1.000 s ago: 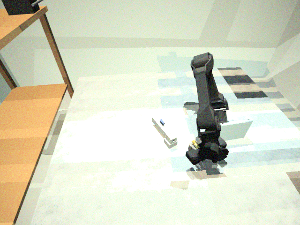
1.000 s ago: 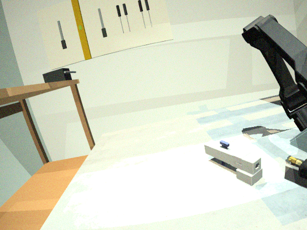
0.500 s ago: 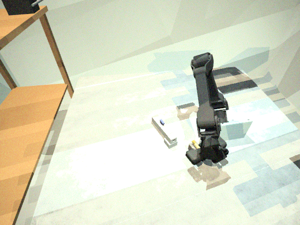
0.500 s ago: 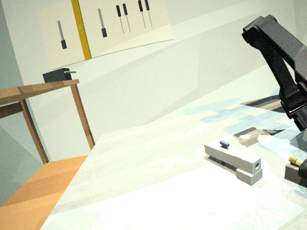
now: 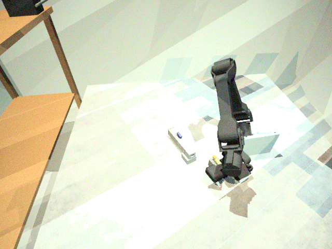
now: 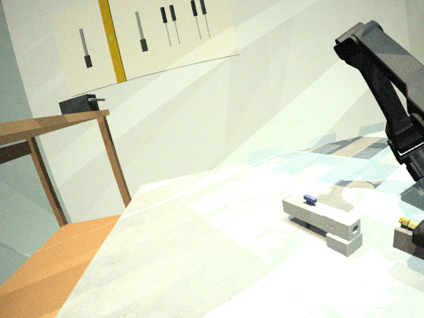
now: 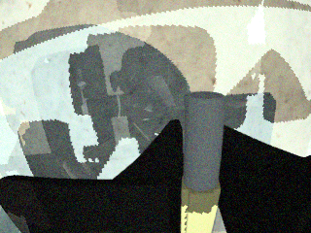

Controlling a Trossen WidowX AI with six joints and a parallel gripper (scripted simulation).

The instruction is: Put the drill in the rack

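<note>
Right now the drill is 4 cm above my gripper tip, 3 cm to the right of it and 2 cm ahead of it. From my gripper tip the other things lie so: fixture block 17 cm ahead, 16 cm to the right, 3 cm above; then blue key 18 cm to the right, 18 cm ahead, 5 cm above; then rack 5 cm to the right, 3 cm ahead, 1 cm above.
</note>
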